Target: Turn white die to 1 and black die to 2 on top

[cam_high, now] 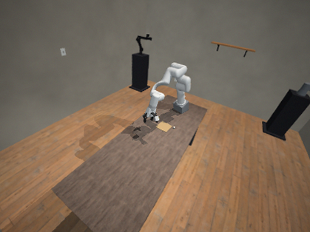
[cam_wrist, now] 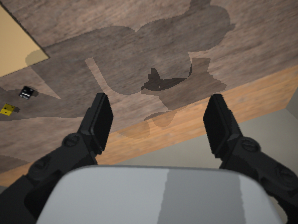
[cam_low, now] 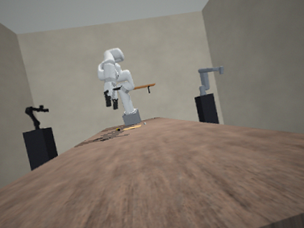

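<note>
Now: the small yellow die 30 cm behind my hand, 4 cm to the right of it and 17 cm below it. From my hand the other things lie so: tan mat (22 cm behind, 9 cm to the left, 18 cm below); white die (27 cm behind, 20 cm to the left, 17 cm below); black die (24 cm behind, 2 cm to the right, 17 cm below).
</note>
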